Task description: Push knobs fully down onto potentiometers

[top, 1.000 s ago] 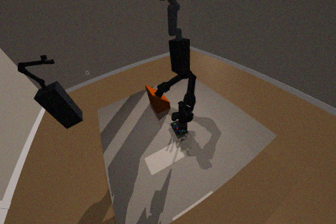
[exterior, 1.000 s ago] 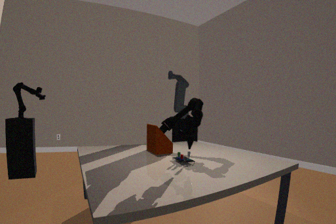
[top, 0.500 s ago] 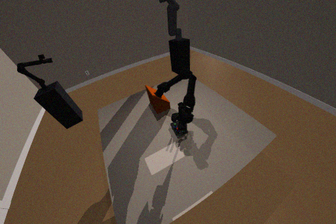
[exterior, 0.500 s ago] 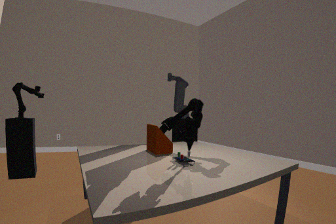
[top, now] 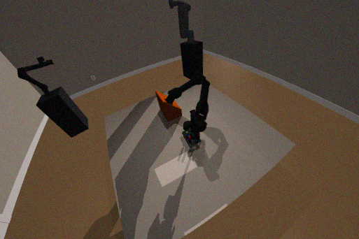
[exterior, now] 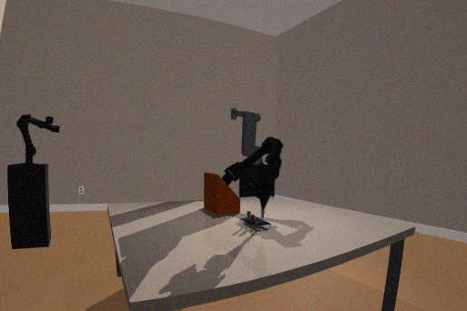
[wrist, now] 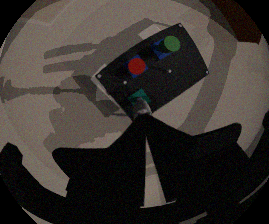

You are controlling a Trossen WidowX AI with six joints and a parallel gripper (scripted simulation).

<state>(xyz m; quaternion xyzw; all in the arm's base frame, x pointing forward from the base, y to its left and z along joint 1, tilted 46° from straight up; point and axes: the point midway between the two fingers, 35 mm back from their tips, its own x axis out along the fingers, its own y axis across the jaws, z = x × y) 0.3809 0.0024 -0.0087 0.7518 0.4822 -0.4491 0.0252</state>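
The white knob is 3 cm below my gripper tip. Also, from my gripper tip: green knob 7 cm behind, 3 cm to the right, 3 cm below.
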